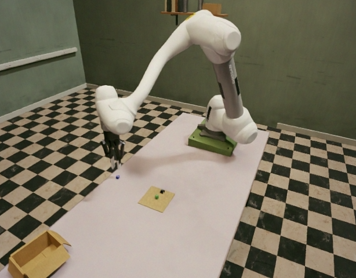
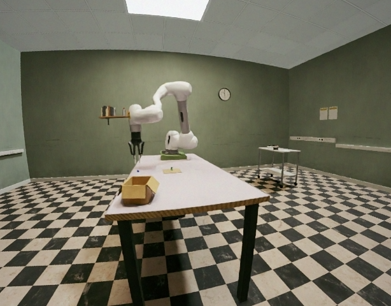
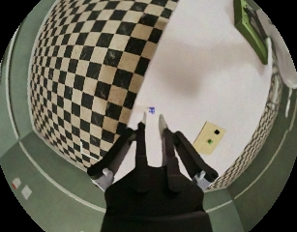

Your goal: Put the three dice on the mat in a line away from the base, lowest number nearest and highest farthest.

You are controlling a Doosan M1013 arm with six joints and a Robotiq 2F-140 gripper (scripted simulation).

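The blue die lies 100 mm below my hand. The rest, counted from my hand: green die: 270 mm to the left, 90 mm below, 60 mm ahead; then black die: 280 mm to the left, 90 mm below, 10 mm ahead; then yellow mat: 270 mm to the left, 100 mm below, 60 mm ahead.
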